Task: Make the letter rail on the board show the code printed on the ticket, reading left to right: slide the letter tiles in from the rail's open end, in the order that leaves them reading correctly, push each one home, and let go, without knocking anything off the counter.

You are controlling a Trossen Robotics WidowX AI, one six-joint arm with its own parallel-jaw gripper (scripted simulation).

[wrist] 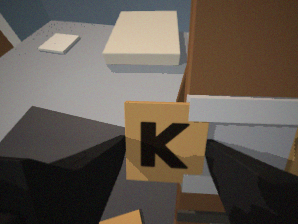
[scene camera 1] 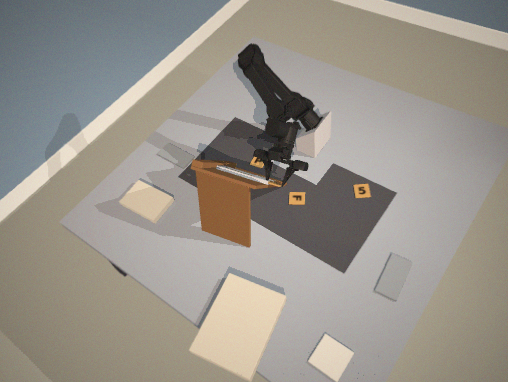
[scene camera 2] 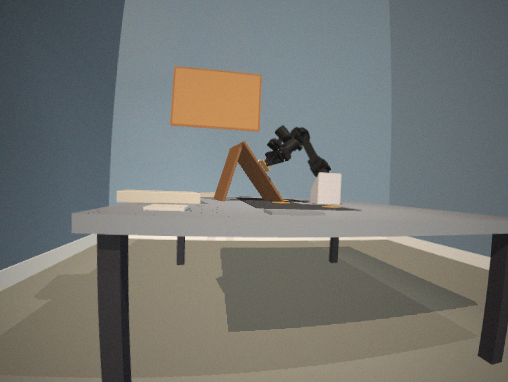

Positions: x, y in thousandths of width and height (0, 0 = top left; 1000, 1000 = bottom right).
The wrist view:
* gripper: 552, 641
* brown slanted board: 784, 355
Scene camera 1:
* gripper: 540, 480
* brown slanted board: 442, 512
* dark mat: 655, 590
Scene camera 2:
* brown slanted board: 475, 402
